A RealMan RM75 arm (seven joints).
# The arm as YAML. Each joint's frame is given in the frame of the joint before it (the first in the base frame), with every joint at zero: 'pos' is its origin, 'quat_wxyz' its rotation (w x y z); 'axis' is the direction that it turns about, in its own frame. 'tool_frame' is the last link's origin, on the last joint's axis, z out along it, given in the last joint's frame.
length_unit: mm
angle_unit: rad
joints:
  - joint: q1
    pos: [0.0, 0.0, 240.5]
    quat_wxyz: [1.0, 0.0, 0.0, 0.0]
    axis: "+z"
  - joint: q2
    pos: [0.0, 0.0, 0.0]
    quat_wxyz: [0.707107, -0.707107, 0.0, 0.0]
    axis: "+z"
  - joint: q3
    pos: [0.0, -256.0, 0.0]
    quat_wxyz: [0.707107, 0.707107, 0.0, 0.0]
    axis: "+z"
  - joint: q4
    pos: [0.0, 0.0, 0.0]
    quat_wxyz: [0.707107, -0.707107, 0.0, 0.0]
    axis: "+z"
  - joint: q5
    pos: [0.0, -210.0, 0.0]
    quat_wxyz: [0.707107, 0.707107, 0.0, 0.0]
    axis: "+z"
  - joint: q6
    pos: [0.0, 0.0, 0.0]
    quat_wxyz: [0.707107, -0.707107, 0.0, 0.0]
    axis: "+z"
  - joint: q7
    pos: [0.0, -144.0, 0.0]
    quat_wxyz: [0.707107, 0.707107, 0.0, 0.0]
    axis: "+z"
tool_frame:
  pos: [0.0, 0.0, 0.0]
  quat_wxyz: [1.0, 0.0, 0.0, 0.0]
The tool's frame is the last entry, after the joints.
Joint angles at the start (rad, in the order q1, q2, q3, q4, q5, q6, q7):
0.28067, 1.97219, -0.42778, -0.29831, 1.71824, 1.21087, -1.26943
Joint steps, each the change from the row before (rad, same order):
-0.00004, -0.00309, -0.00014, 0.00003, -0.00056, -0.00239, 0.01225
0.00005, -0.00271, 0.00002, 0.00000, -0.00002, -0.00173, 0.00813
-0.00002, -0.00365, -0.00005, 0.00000, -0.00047, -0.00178, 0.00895
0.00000, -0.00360, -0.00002, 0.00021, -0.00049, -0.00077, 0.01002
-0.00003, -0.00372, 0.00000, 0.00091, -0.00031, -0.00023, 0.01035
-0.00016, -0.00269, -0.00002, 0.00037, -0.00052, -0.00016, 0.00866
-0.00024, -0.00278, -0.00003, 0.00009, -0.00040, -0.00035, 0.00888
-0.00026, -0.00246, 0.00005, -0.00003, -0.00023, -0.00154, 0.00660
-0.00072, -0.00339, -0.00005, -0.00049, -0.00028, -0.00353, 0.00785
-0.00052, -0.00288, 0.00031, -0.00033, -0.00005, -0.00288, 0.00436
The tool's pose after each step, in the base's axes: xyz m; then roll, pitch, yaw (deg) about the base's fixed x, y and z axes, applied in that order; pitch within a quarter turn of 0, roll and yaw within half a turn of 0. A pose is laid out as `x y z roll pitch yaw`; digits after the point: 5 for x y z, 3 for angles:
0.40984 0.28552 0.07586 130.000 64.910 -139.250
0.41050 0.28568 0.07714 129.560 64.714 -139.867
0.41133 0.28583 0.07879 129.180 64.521 -140.445
0.41200 0.28596 0.08038 128.691 64.254 -141.085
0.41264 0.28601 0.08189 128.139 63.937 -141.775
0.41313 0.28601 0.08301 127.711 63.664 -142.316
0.41367 0.28601 0.08426 127.277 63.402 -142.875
0.41433 0.28601 0.08541 126.989 63.251 -143.333
0.41553 0.28592 0.08710 126.725 63.139 -143.913
0.41652 0.28586 0.08860 126.588 63.153 -144.290

